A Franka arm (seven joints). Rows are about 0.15 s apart.
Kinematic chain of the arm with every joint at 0, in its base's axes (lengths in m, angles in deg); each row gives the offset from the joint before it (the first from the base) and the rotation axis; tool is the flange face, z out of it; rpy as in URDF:
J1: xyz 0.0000 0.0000 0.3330 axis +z
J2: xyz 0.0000 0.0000 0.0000 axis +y
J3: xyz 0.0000 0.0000 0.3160 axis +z
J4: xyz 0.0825 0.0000 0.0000 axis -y
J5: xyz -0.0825 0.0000 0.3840 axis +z
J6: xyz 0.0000 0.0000 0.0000 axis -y
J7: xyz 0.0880 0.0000 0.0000 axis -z
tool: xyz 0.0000 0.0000 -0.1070 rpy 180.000 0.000 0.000
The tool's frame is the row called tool.
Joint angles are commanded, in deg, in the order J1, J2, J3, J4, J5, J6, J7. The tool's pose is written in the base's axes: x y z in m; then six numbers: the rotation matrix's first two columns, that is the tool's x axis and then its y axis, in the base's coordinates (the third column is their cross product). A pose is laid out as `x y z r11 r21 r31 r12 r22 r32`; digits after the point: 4 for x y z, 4 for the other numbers.
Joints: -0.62 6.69 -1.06 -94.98 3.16 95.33 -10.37
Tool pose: 0.5871 -0.0113 0.5244 0.9843 0.1458 -0.0994 0.1392 -0.9877 -0.0709
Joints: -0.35 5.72 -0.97 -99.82 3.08 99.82 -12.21
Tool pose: 0.5825 -0.0082 0.5007 0.9799 0.1796 -0.0870 0.1739 -0.9823 -0.0701
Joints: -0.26 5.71 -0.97 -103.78 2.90 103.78 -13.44
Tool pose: 0.5800 -0.0080 0.4738 0.9761 0.1994 -0.0863 0.1940 -0.9787 -0.0679
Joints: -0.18 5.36 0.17 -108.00 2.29 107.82 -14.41
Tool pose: 0.5742 0.0029 0.4485 0.9679 0.2367 -0.0845 0.2321 -0.9708 -0.0599
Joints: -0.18 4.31 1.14 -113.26 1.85 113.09 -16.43
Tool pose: 0.5639 0.0113 0.4238 0.9557 0.2867 -0.0666 0.2837 -0.9576 -0.0510
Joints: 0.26 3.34 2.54 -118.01 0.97 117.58 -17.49
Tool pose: 0.5517 0.0277 0.4018 0.9389 0.3394 -0.0576 0.3378 -0.9405 -0.0360
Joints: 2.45 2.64 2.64 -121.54 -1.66 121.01 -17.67
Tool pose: 0.5409 0.0467 0.3857 0.9144 0.4004 -0.0594 0.4013 -0.9159 0.0040
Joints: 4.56 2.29 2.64 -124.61 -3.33 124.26 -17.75
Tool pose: 0.5308 0.0647 0.3700 0.8908 0.4508 -0.0581 0.4528 -0.8912 0.0282
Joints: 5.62 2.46 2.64 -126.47 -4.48 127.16 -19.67
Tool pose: 0.5261 0.0738 0.3585 0.8594 0.5088 -0.0501 0.5109 -0.8585 0.0445
